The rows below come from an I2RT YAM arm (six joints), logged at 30 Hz.
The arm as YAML. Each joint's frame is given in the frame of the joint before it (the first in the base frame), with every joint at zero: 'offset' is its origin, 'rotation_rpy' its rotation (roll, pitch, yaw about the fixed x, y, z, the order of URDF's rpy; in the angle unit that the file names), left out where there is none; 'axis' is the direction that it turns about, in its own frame. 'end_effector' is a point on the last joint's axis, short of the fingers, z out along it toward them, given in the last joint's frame.
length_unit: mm
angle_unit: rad
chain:
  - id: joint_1
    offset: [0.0, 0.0, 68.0]
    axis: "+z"
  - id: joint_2
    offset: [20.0, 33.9, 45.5]
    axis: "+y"
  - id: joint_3
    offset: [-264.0, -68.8, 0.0]
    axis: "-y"
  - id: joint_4
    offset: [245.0, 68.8, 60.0]
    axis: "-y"
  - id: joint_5
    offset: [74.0, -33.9, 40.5]
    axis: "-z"
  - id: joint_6
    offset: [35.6, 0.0, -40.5]
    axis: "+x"
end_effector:
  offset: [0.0, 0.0, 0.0]
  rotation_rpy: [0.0, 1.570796, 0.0]
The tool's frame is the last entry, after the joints.
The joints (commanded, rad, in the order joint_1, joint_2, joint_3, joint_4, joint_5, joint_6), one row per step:
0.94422 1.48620 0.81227 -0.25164 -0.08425 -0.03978
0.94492 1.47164 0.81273 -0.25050 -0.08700 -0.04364
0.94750 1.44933 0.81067 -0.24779 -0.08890 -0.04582
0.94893 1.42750 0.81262 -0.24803 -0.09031 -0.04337
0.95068 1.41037 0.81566 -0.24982 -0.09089 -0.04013
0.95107 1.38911 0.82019 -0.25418 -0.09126 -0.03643
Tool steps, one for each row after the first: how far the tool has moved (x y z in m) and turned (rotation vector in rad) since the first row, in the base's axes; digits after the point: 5 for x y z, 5 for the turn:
-0.00075 -0.00052 0.00418 0.01327 -0.00979 0.00543
-0.00251 -0.00156 0.00979 0.03212 -0.02323 0.01088
-0.00375 -0.00250 0.01624 0.05255 -0.03479 0.01129
-0.00484 -0.00312 0.02163 0.06870 -0.04333 0.01093
-0.00588 -0.00437 0.02838 0.08736 -0.05352 0.00878

